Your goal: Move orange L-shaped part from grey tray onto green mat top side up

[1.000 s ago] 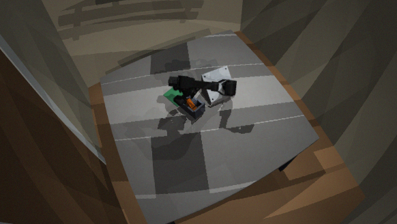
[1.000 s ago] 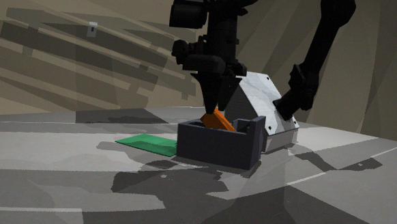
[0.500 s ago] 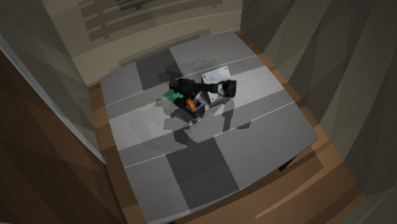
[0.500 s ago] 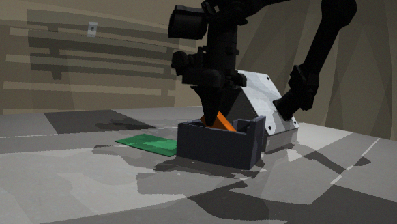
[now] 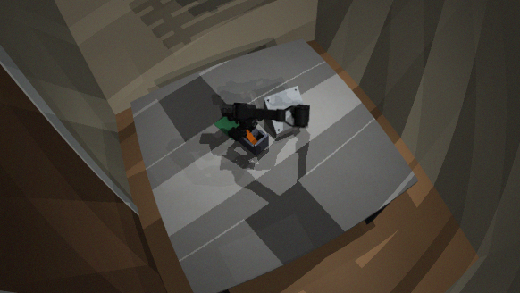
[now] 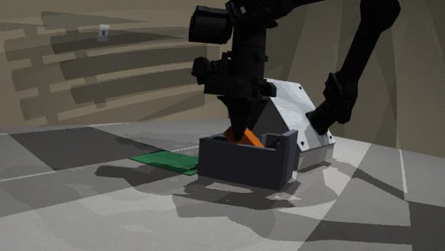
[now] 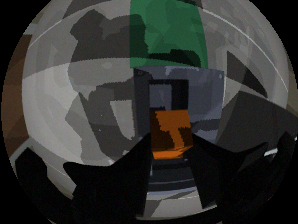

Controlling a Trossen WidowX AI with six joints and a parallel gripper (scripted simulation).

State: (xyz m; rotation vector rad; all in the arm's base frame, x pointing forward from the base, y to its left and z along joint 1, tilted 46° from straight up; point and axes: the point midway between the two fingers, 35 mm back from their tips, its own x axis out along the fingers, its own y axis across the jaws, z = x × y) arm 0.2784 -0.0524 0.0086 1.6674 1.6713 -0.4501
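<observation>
Now: the green mat 14 cm to the right of my gripper tip, 8 cm below it and 2 cm ahead of it. Also, from my gripper tip: orange part: 3 cm to the left, 3 cm below, 2 cm behind.
</observation>
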